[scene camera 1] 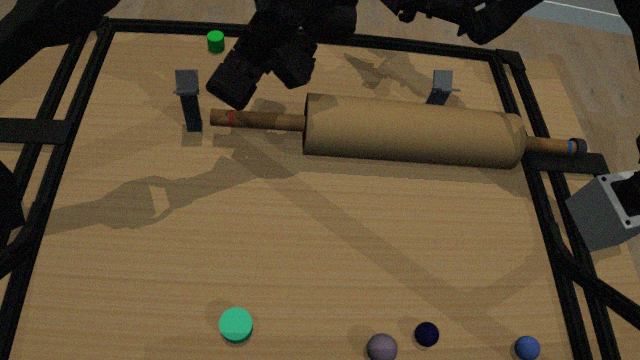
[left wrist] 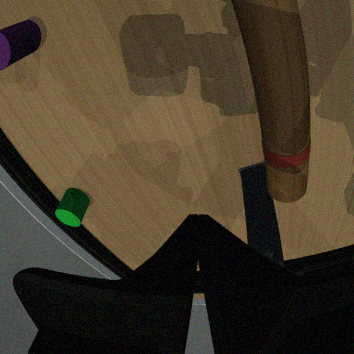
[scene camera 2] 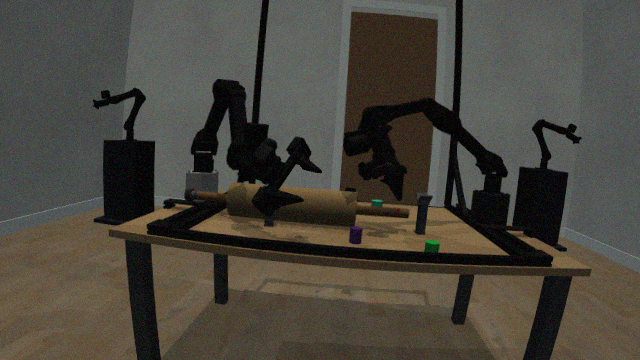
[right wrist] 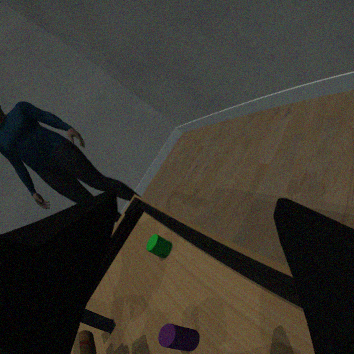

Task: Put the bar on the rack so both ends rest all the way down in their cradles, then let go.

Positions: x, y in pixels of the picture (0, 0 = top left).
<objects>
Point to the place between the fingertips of my left gripper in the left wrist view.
196, 223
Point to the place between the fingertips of my right gripper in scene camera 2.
312, 185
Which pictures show my left gripper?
Scene camera 1, the left wrist view and scene camera 2 only.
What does the bar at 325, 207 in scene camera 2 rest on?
The table.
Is my right gripper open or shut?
Open.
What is my right gripper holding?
Nothing.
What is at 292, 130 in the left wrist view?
A bar.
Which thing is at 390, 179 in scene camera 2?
My left gripper.
</objects>
